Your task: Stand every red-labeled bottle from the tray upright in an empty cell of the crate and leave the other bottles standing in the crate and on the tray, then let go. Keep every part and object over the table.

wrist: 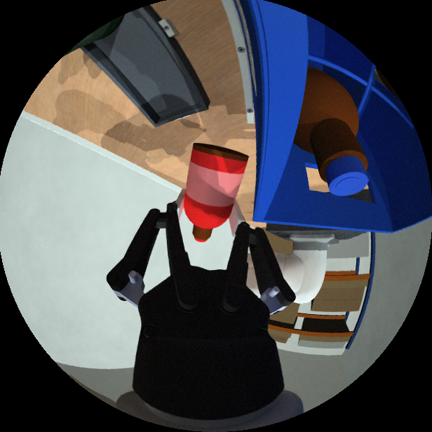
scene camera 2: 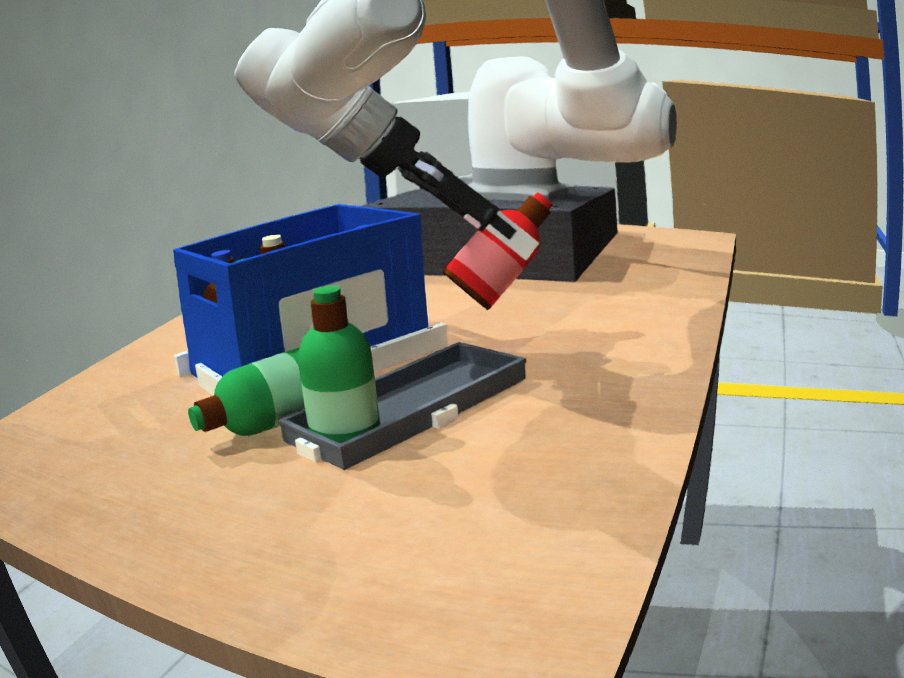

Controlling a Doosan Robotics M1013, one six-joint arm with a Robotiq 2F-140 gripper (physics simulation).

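Places are measured from the arm's base along level axes (x ahead, y right, z down), in centimetres.
Pixels of known places: gripper, fingertip midpoint: (scene camera 2: 519,245); arm's base, link origin: (scene camera 2: 515,194).
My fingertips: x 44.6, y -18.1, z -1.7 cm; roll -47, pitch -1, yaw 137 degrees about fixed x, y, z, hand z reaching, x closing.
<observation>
For each thing: its top centre in the pictures, then the offset to it from my fingertips. "*": a spot on its surface instead. Level surfaces: height alone.
- blue crate, top centre: (scene camera 2: 319,235) dy +17.6, dx +17.6, dz -5.0 cm
- blue-capped bottle, surface spot: (scene camera 2: 221,255) * dy +30.5, dx +21.9, dz -3.6 cm
- white-capped bottle, top centre: (scene camera 2: 271,237) dy +28.6, dx +13.4, dz -3.8 cm
- dark tray, surface spot: (scene camera 2: 438,403) * dy -0.8, dx +25.7, dz +10.3 cm
- wooden table, surface height: dz +12.5 cm
My gripper (scene camera 2: 492,224) (wrist: 207,201) is shut on the red-labeled bottle (scene camera 2: 493,256) (wrist: 215,185), near its shoulder. It holds the bottle tilted, cap up and to the right in the scene view, in the air right of the crate. The blue crate (scene camera 2: 251,291) (wrist: 280,125) stands behind the tray. A blue-capped bottle (scene camera 2: 221,255) (wrist: 347,175) and a white-capped bottle (scene camera 2: 272,243) stand in it. A green-labeled bottle (scene camera 2: 338,379) stands upright in the near end of the dark tray (scene camera 2: 438,403) (wrist: 145,65). Another green-labeled bottle (scene camera 2: 251,394) lies on its side between tray and crate.
White strips (scene camera 2: 408,347) (wrist: 245,75) run along the crate's foot, and small white blocks (scene camera 2: 443,415) sit at the tray's side. The robot's dark base block (scene camera 2: 592,233) is behind the held bottle. The wooden table (scene camera 2: 408,569) has its right edge beyond the tray.
</observation>
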